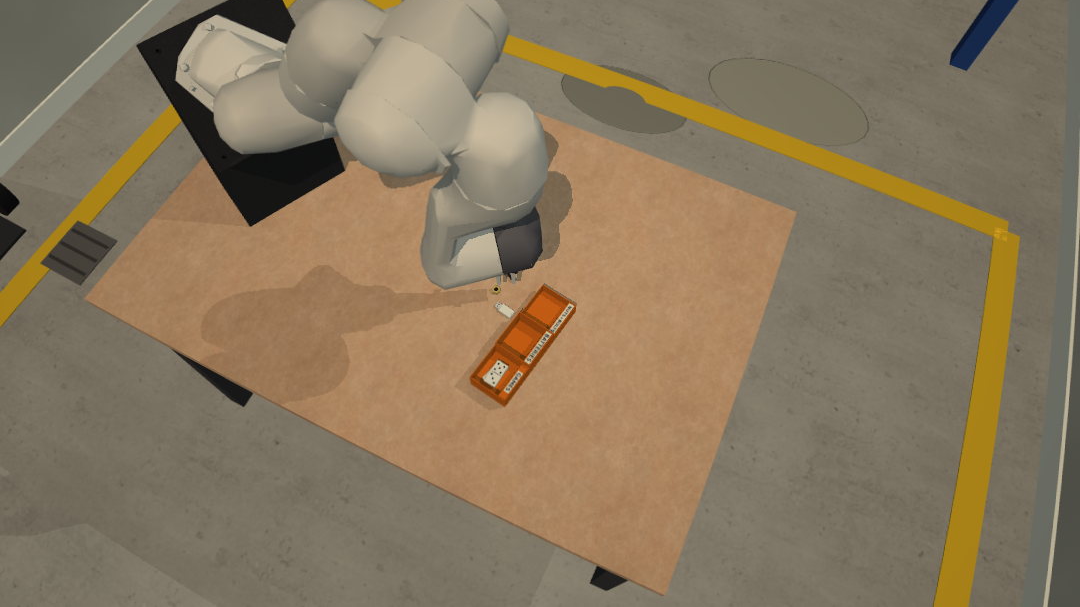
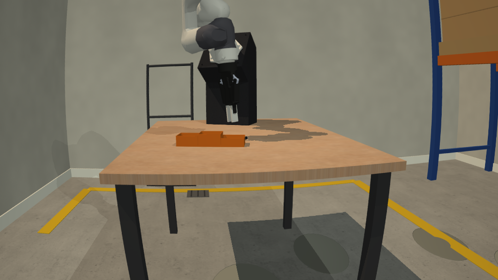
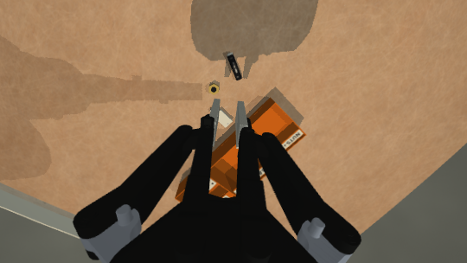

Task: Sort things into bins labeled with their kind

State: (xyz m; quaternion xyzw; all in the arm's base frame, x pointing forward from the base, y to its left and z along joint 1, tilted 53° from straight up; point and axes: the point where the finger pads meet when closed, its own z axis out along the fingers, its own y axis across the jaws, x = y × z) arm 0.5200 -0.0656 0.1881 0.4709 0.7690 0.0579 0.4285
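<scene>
The black battery lies 50 mm to the left of my hand and 100 mm below it. Round my hand: white USB stick 30 mm to the right, 100 mm below; then brass nut 20 mm behind, 10 mm to the left, 100 mm below.
</scene>
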